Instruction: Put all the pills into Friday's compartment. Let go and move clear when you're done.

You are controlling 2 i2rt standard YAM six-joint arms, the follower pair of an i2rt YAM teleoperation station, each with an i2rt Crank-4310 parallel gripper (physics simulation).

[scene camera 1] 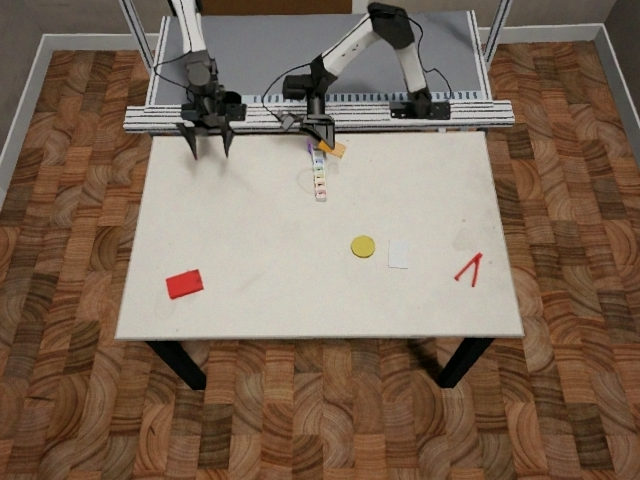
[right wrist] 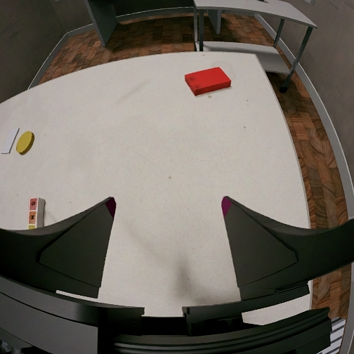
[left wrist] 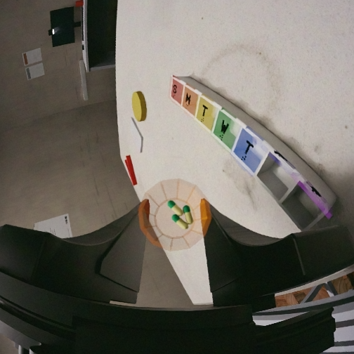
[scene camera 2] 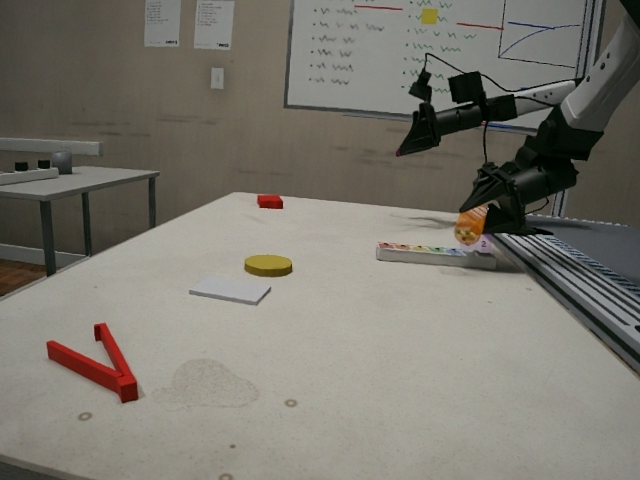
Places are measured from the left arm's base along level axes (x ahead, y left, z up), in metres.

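Pixels of known places: left gripper, fingertip midpoint: (scene camera 1: 331,151) (scene camera 2: 463,223); right gripper, fingertip midpoint: (scene camera 1: 211,159) (scene camera 2: 397,153); left arm's base at its link origin: (scene camera 1: 419,112); right arm's base at its link origin: (scene camera 1: 217,113).
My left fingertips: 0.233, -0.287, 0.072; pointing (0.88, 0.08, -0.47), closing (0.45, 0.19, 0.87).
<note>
Ahead of a thing's pixels: the offset from my left fingertips to its top centre, as dx, dy, dz.
The pill organizer @(+0.031, -0.043, -0.027) (scene camera 1: 320,184) (scene camera 2: 429,254) (left wrist: 224,126) (right wrist: 33,210) lies on the table. Friday's compartment (left wrist: 276,176) and the end compartment (left wrist: 301,205) stand open and look empty in the left wrist view; the other lids are shut. My left gripper (scene camera 1: 330,145) (scene camera 2: 461,210) (left wrist: 174,201) is shut on the orange pill bottle @(-0.011, +0.003, +0.038) (scene camera 1: 338,150) (scene camera 2: 471,222) (left wrist: 205,217), which is tilted above the open-lid end. Several green-and-yellow pills (left wrist: 188,214) are inside, at its bottom. My right gripper (scene camera 1: 210,156) (scene camera 2: 398,153) (right wrist: 168,199) is open and empty, raised left of the organizer in scene camera 1.
A yellow disc @(+0.289, +0.108, -0.069) (scene camera 1: 362,245) (scene camera 2: 267,265) (left wrist: 140,106) lies beside a white card @(+0.307, +0.212, -0.076) (scene camera 1: 398,254) (scene camera 2: 230,290). A red V-shaped object @(+0.353, +0.425, -0.065) (scene camera 1: 476,260) (scene camera 2: 85,364) and a red block @(+0.437, -0.393, -0.061) (scene camera 1: 184,284) (scene camera 2: 269,201) (right wrist: 207,81) lie farther off. The metal rail (scene camera 1: 356,116) runs close behind the organizer.
</note>
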